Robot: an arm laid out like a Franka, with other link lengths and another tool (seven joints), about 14 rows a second.
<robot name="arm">
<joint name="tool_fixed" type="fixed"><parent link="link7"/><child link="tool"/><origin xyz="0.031 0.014 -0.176" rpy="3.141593 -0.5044 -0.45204"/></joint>
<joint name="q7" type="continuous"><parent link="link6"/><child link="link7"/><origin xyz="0.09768 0 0"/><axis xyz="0 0 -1"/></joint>
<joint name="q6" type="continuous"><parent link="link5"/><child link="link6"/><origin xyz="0 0 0"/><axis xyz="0 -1 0"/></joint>
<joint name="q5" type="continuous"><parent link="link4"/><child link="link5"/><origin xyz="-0.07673 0 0.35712"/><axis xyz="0 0 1"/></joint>
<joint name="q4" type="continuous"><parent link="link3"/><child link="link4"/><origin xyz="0.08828 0 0"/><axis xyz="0 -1 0"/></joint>
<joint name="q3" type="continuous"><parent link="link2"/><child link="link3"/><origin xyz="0 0 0.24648"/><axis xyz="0 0 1"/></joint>
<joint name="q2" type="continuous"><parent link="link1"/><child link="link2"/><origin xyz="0 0 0"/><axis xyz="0 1 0"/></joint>
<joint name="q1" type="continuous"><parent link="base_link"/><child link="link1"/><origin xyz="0 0 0.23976"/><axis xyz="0 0 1"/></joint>
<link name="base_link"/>
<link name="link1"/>
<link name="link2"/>
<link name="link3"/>
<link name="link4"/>
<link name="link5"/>
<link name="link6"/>
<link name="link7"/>
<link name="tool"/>
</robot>
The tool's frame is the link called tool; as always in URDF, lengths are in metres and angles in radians. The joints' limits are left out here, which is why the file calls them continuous.
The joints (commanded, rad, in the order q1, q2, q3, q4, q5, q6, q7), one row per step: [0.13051, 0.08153, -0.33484, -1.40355, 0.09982, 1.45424, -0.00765]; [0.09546, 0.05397, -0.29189, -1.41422, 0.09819, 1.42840, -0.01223]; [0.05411, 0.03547, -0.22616, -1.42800, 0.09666, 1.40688, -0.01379]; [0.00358, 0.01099, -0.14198, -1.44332, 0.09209, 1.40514, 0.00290]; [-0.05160, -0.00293, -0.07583, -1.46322, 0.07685, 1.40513, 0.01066]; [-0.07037, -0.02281, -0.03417, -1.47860, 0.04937, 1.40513, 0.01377]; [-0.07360, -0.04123, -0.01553, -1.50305, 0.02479, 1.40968, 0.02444]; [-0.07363, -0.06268, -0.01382, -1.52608, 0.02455, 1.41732, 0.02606]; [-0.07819, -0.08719, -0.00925, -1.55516, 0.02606, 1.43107, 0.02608]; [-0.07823, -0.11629, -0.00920, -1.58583, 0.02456, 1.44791, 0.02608]
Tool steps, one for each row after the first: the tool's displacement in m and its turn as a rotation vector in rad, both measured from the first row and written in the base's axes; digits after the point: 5 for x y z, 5 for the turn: [-0.00940, 0.00442, 0.00674, 0.01146, 0.00865, 0.01398]; [-0.01572, 0.01808, 0.00764, 0.02055, 0.02532, 0.04130]; [-0.01957, 0.03512, 0.01356, 0.02038, 0.02024, 0.05796]; [-0.02315, 0.03819, 0.01153, 0.00785, 0.02914, 0.05925]; [-0.02739, 0.04582, 0.01461, -0.01965, 0.02885, 0.07555]; [-0.03132, 0.04955, 0.01330, -0.04429, 0.03406, 0.07709]; [-0.03534, 0.05067, 0.01509, -0.04512, 0.02811, 0.07680]; [-0.03930, 0.05129, 0.01636, -0.04480, 0.01882, 0.07640]; [-0.04379, 0.05132, 0.01950, -0.04789, 0.00384, 0.07548]
